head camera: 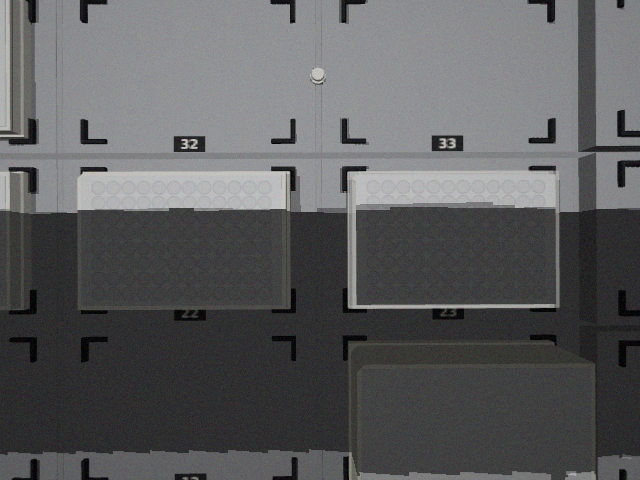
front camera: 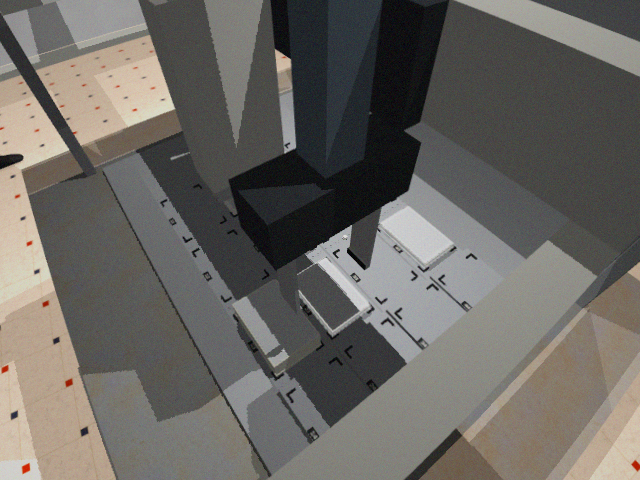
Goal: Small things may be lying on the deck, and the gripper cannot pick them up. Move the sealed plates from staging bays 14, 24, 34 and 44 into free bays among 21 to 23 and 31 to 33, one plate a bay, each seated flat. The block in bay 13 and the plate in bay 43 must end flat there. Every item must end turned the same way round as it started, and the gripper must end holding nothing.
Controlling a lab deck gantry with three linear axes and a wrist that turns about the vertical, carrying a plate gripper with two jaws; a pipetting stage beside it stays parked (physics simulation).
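Frame: origin at the robot's base, x right, y ahead, z up, level; metres.
Seen in the pictures: gripper, between the fingertips: (front camera: pixel 326 280); robot's base, origin of its link: (front camera: pixel 162 203).
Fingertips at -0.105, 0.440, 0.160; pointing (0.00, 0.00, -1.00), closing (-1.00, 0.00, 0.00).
Note:
Offsets run from my fingertips to a thing's top centre, as dx, dy, dz. "*": to the spot under its first point.
Plates sit flat in bay 22 {* -0.040, -0.211, -0.146} (head camera: pixel 183 248) and bay 23 {* -0.037, -0.049, -0.146} (head camera: pixel 454 253) (front camera: pixel 330 294), partly in shadow. Parts of two more plates show at the left edge of the head view, in bay 31 {* -0.150, -0.314, -0.150} (head camera: pixel 15 67) and bay 21 {* -0.047, -0.314, -0.150} (head camera: pixel 15 237). The taller block {+0.062, -0.048, -0.118} (front camera: pixel 281 328) (head camera: pixel 475 418) sits in bay 13. The white plate {-0.259, -0.048, -0.146} (front camera: pixel 417 235) sits flat in bay 43. My gripper (front camera: pixel 330 286) is open above the deck near bays 22 and 23, with no plate between its jaws; its jaws do not show in the head view. Its body hides part of the deck in the front view.
A small white round piece {-0.149, -0.130, -0.156} (head camera: pixel 317 75) (front camera: pixel 344 237) stands between bays 32 and 33. A thin light piece {+0.010, -0.562, -0.152} (front camera: pixel 179 155) lies at the far left of the deck. The parked grey column (front camera: pixel 222 93) stands behind the gripper. Low walls edge the deck.

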